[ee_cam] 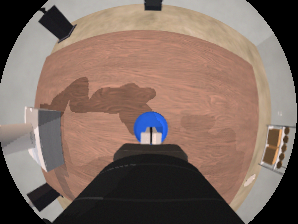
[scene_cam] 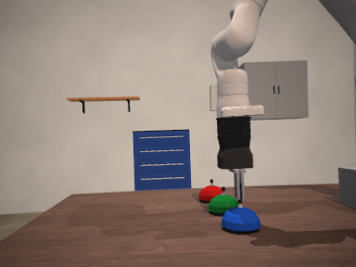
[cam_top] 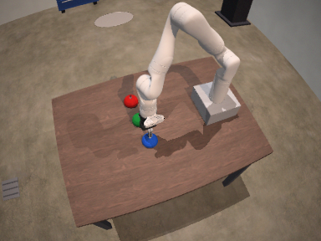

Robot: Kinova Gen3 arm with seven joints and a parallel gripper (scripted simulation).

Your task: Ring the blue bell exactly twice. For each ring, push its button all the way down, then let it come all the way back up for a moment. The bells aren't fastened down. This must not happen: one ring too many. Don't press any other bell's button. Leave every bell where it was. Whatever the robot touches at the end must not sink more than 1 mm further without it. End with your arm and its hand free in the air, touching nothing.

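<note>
The blue bell lies 4 cm below my hand. From my hand the other things lie so: red bell (27 cm to the right, 4 cm below); then green bell (14 cm to the right, 4 cm below).
</note>
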